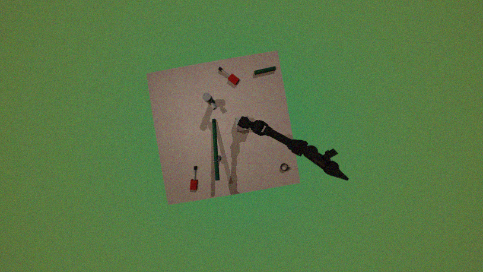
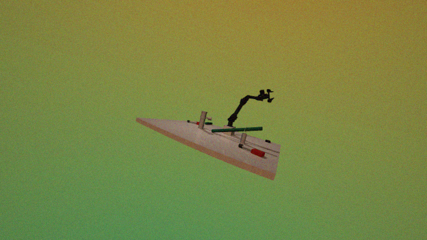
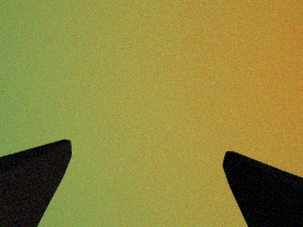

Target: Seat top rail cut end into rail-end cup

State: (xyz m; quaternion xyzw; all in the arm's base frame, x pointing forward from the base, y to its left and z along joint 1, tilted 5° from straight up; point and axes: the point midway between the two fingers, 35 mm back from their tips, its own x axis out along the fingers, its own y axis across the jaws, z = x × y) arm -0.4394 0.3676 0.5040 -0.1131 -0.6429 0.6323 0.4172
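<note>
The rail-end cup is 650 mm ahead of my gripper tip, 560 mm to the right of it and 520 mm below it. Also, from my gripper tip: short post (690 mm ahead, 90 mm to the right, 560 mm below); then green tube piece (140 mm ahead, 850 mm to the right, 640 mm below).
</note>
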